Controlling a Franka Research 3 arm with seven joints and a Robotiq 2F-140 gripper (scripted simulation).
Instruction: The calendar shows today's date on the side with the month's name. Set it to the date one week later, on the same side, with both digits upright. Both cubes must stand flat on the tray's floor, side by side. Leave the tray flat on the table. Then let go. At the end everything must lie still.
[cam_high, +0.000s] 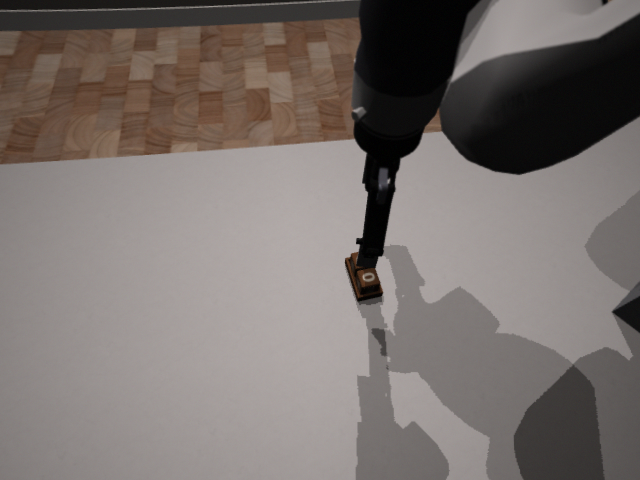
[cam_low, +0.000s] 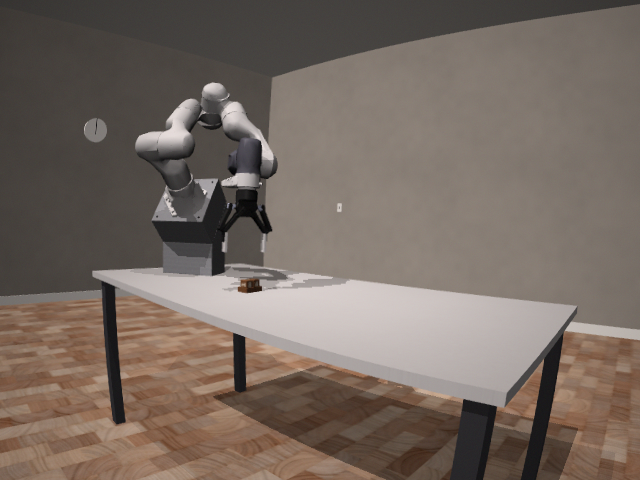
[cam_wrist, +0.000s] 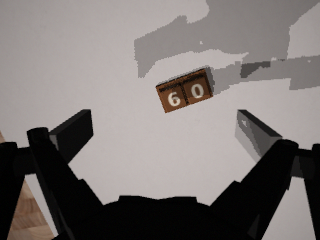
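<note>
Now: the cube 12 cm below my hand and 1 cm to the left of it.
</note>
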